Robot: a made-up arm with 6 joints.
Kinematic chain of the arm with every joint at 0, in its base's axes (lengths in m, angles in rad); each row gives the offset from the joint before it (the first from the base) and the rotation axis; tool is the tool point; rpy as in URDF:
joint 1: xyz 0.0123 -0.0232 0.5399 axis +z
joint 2: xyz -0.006 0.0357 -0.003 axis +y
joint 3: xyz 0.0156 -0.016 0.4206 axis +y
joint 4: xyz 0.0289 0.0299 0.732 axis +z
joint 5: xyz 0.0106 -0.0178 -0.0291 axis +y
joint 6: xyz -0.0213 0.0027 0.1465 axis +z
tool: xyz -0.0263 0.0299 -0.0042 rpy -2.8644 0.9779 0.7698
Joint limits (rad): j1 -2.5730..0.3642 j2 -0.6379..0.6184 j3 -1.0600..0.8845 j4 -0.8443..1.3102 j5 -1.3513..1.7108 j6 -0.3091..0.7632
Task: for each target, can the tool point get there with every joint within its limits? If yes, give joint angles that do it. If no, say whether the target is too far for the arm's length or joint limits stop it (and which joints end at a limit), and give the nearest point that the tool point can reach.
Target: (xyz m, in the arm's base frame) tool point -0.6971 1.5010 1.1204
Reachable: no: too far | nearest point -0.4490 0.9679 1.0237 | short by 0.596 m
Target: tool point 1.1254 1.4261 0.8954
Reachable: no: too far | nearest point 0.6851 0.8528 0.8902 | short by 0.723 m
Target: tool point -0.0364 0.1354 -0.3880
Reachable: no: joint limits stop it (at a limit: joint 2, joint 3, joint 5, joint 6) | nearest point -0.2518 0.8368 0.6864 | short by 1.301 m
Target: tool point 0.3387 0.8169 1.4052
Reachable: yes | joints -1.8831 -0.5188 -0.4981 -0.1381 0.4570 0.2825
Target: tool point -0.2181 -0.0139 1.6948
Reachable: yes | joints 0.0435 0.3162 -0.8804 -0.4900 0.7964 0.3259
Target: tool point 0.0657 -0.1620 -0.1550
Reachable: no: joint limits stop it (at a limit: joint 2, joint 3, joint 5, joint 6) | nearest point 0.3651 -0.9401 0.7329 | short by 1.218 m
